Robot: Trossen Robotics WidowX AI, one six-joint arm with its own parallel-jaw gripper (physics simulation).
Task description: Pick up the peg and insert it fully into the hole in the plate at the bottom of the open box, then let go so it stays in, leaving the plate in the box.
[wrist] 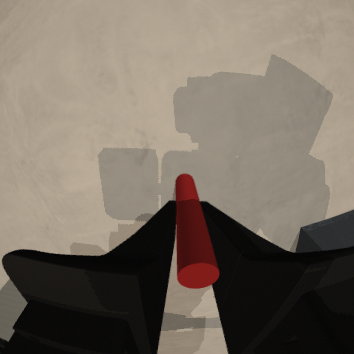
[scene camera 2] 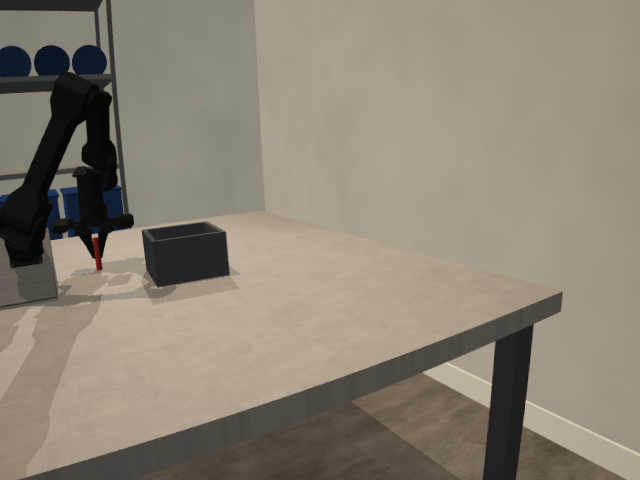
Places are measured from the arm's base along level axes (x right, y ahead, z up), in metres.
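Where they show: gripper, fingertip midpoint: (wrist: pixel 186 207) (scene camera 2: pixel 97 258); arm's base, link origin: (scene camera 2: pixel 25 252).
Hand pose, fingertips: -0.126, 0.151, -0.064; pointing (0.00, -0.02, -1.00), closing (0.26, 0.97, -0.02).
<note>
Each offset is from my fingertips to the top centre of the thing, as dx, dy, dz. Level surfaces: height alone.
The red peg @[-0.004, +0.001, +0.050] (scene camera 2: pixel 98 264) (wrist: pixel 196 240) stands nearly upright, leaning slightly, its lower end at or very near the table top. My gripper (scene camera 2: pixel 97 256) (wrist: pixel 186 207) is shut on it from both sides, with the fingertips around the peg's middle and lower part; the peg's top end shows between the fingers in the wrist view. The open dark grey box @[+0.153, +0.183, +0.068] (scene camera 2: pixel 190 262) (wrist: pixel 325 236) stands on the table, to the right of the gripper in both views. The plate and its hole are hidden by the box walls in the scene view and do not show in the wrist view.
The table @[dz -0.030] (scene camera 2: pixel 310 315) has its right corner and front edge in view. A grey block (scene camera 2: pixel 31 286) stands under the arm's base at the left. Behind the table is a shelf rack (scene camera 2: pixel 25 85) with blue round objects (scene camera 2: pixel 51 60) and blue bins (scene camera 2: pixel 68 202).
</note>
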